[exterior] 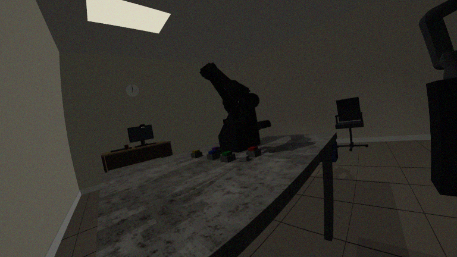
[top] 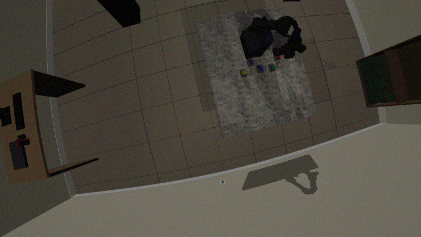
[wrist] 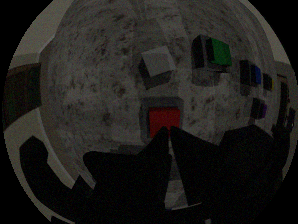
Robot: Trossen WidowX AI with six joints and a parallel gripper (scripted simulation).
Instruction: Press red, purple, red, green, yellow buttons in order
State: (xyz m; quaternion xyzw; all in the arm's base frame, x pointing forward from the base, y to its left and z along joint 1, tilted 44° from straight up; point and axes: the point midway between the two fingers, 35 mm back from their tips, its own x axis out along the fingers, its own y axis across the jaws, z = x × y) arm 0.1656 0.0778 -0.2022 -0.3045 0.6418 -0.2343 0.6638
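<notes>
My gripper tip is now 2 cm above the red button. Also, from my gripper tip: green button 10 cm ahead, 7 cm to the right, 2 cm below; blue button 18 cm to the right, 10 cm ahead, 2 cm below; light grey block 7 cm ahead, 4 cm below, 1 cm to the left.
</notes>
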